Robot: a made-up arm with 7 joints.
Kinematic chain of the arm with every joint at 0, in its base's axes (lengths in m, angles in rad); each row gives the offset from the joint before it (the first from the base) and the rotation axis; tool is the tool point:
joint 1: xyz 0 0.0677 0 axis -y
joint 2: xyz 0 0.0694 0 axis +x
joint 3: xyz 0 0 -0.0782 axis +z
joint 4: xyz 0 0 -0.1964 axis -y
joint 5: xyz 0 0 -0.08 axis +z
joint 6: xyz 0 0 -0.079 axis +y
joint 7: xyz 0 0 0 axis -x
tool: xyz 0 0 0
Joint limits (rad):
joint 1: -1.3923..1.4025
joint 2: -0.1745..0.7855
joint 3: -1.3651..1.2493
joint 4: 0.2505..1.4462
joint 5: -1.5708..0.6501
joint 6: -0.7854..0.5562
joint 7: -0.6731..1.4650
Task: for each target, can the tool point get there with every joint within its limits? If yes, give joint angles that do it. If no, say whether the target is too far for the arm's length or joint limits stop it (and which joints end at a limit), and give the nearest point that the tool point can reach.
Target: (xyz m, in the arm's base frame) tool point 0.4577 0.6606 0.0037
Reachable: no: too far | nearest point 0.2895 0.4553 -0.0155 | short by 0.266 m
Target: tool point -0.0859 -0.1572 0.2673
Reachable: no: joint limits stop it (at a limit: joint 1, joint 2, joint 3, joint 4) | nearest point -0.2532 -0.0661 -0.0784 | short by 0.395 m
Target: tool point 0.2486 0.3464 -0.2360
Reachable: yes | joints 0.4711 0.5862 -0.0380 0.8036 0.1180 -0.0101 0.1769
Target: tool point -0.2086 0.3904 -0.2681
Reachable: yes | joints -0.8116 0.5373 0.7319 0.4447 -0.8065 0.3089 -0.4639
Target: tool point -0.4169 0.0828 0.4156
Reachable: no: too far | nearest point -0.4167 0.0685 -0.0834 | short by 0.499 m
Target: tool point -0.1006 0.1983 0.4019
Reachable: no: joint limits stop it (at a limit: joint 1, joint 2, joint 4) | nearest point 0.1865 0.3888 0.1156 | short by 0.448 m
